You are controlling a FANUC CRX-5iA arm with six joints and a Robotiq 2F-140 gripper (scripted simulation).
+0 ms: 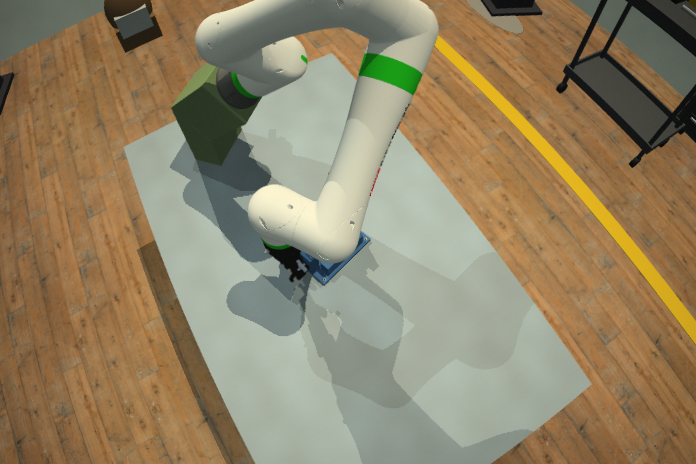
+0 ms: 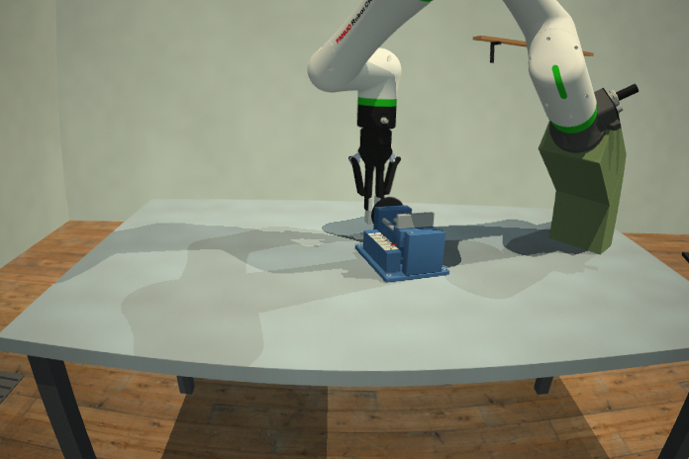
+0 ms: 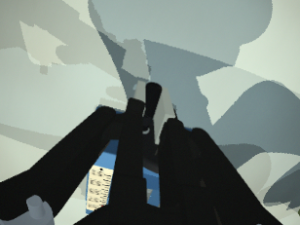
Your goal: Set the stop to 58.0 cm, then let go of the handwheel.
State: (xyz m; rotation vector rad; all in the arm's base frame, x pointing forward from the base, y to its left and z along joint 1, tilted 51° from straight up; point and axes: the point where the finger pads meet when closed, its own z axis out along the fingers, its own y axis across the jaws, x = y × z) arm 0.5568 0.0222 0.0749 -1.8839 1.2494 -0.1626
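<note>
My hand is 20 mm past the black handwheel, 10 mm to the right of it and 10 mm above it. The rest, counted from my hand: stop block (140 mm to the left, 120 mm behind, 10 mm above).
</note>
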